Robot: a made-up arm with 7 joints.
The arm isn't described. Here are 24 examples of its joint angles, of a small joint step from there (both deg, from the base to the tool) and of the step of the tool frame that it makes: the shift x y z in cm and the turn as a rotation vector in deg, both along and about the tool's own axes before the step.
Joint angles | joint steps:
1: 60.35 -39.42 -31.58 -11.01 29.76 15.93 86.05 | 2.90 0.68 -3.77 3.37 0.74 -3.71 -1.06
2: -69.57 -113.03 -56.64 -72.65 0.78 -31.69 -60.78 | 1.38 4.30 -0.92 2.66 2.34 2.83 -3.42
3: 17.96 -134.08 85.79 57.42 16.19 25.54 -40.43 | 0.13 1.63 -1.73 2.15 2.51 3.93 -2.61
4: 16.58 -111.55 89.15 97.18 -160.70 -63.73 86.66 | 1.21 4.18 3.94 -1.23 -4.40 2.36 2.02
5: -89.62 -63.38 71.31 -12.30 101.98 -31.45 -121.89 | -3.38 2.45 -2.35 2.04 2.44 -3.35 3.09
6: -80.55 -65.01 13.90 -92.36 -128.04 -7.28 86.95 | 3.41 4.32 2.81 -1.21 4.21 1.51 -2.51
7: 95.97 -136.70 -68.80 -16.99 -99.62 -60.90 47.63 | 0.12 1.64 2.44 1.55 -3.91 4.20 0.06
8: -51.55 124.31 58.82 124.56 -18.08 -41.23 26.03 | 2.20 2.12 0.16 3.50 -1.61 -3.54 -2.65
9: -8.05 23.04 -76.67 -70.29 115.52 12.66 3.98 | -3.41 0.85 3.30 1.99 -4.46 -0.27 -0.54
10: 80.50 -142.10 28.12 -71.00 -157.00 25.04 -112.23 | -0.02 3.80 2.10 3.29 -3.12 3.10 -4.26
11: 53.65 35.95 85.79 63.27 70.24 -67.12 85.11 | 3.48 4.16 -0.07 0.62 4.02 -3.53 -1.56
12: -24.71 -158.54 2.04 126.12 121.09 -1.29 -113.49 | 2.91 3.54 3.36 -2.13 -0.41 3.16 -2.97
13: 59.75 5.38 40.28 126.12 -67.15 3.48 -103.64 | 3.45 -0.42 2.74 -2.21 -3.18 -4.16 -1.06
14: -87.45 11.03 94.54 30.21 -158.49 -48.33 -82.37 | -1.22 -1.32 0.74 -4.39 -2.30 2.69 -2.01
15: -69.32 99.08 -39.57 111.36 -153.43 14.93 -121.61 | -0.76 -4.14 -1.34 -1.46 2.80 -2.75 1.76
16: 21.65 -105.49 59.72 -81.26 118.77 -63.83 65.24 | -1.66 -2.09 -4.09 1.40 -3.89 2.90 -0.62
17: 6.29 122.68 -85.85 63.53 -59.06 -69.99 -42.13 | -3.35 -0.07 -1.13 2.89 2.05 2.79 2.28
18: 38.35 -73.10 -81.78 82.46 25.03 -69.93 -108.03 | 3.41 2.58 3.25 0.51 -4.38 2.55 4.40
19: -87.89 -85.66 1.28 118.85 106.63 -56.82 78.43 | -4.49 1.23 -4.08 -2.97 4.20 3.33 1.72
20: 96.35 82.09 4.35 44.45 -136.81 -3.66 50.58 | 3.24 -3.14 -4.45 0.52 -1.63 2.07 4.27
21: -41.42 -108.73 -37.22 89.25 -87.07 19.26 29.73 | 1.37 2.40 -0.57 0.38 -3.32 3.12 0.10
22: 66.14 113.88 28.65 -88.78 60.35 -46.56 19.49 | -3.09 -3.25 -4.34 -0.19 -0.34 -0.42 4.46
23: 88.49 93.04 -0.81 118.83 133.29 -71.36 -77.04 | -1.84 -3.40 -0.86 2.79 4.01 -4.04 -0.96
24: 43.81 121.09 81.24 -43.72 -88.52 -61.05 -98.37 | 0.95 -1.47 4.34 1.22 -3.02 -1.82 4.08
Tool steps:
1: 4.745 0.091 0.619 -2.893 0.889 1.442
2: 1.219 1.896 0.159 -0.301 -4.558 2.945
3: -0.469 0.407 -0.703 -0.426 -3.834 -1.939
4: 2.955 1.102 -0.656 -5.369 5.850 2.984
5: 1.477 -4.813 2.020 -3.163 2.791 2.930
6: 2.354 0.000 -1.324 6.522 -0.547 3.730
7: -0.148 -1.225 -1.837 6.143 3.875 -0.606
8: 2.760 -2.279 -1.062 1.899 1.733 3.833
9: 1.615 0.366 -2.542 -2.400 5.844 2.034
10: 0.754 -4.717 3.891 1.392 -1.987 -2.945
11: 0.407 -2.487 0.281 1.483 -3.592 -1.850
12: -0.198 1.360 -0.432 -3.241 -4.271 2.022
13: 2.785 -1.478 1.437 7.484 1.143 -3.682
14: -1.124 -0.558 -1.732 -3.635 -5.087 0.730
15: 2.281 3.196 0.660 0.584 -1.173 -3.024
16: 1.446 -0.692 -0.336 4.366 4.189 -0.986
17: -5.109 0.348 -0.919 -3.666 -2.841 -0.418
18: -0.950 1.583 6.665 -5.700 -4.253 -2.911
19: -4.559 -7.107 0.856 9.921 -5.823 -2.649
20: -3.741 1.006 6.652 0.161 12.129 -4.015
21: -0.082 0.904 -0.572 -1.935 1.006 -3.725
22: -2.768 -1.258 0.963 -0.602 1.161 -3.640
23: -1.340 1.066 -2.995 4.380 5.852 2.269
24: 0.846 -3.632 0.210 -2.953 -1.295 -5.769
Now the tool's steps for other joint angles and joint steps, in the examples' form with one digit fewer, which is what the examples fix.
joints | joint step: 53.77 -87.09 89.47 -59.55 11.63 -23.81 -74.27 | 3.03 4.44 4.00 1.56 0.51 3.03 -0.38
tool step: -1.09 -3.24 1.06 -7.80 -2.08 -3.22
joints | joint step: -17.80 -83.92 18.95 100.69 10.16 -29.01 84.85 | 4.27 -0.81 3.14 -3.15 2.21 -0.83 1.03
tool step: 2.61 0.72 3.22 2.89 0.74 -2.24
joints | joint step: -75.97 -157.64 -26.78 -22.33 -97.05 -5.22 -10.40 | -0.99 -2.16 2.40 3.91 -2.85 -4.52 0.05
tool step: 8.25 -3.32 1.43 3.65 9.37 1.78
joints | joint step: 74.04 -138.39 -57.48 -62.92 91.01 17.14 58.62 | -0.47 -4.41 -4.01 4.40 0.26 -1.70 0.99
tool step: 0.28 -4.53 -0.30 -0.09 1.52 -6.87
